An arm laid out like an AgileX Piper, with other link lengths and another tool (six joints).
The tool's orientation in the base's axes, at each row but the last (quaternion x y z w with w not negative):
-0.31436 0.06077 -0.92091 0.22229
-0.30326 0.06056 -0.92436 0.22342
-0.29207 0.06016 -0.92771 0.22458
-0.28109 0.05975 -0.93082 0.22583
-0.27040 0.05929 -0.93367 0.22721
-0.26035 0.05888 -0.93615 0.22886
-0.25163 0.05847 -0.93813 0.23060
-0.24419 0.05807 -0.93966 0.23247
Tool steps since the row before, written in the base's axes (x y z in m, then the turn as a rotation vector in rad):
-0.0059 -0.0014 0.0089 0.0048 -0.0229 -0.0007
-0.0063 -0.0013 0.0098 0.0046 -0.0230 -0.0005
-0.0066 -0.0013 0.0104 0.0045 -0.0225 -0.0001
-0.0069 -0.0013 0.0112 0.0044 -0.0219 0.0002
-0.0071 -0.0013 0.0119 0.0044 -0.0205 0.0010
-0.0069 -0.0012 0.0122 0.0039 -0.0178 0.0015
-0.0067 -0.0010 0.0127 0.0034 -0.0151 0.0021
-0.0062 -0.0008 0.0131 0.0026 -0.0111 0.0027
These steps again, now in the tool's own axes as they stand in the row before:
0.0097 -0.0032 0.0035 0.0065 0.0224 0.0017
0.0103 -0.0036 0.0042 0.0068 0.0224 0.0018
0.0108 -0.0039 0.0048 0.0068 0.0218 0.0020
0.0113 -0.0042 0.0055 0.0068 0.0212 0.0022
0.0116 -0.0044 0.0063 0.0065 0.0197 0.0029
0.0114 -0.0045 0.0069 0.0059 0.0170 0.0031
0.0113 -0.0047 0.0077 0.0053 0.0143 0.0034
0.0108 -0.0047 0.0084 0.0043 0.0103 0.0036

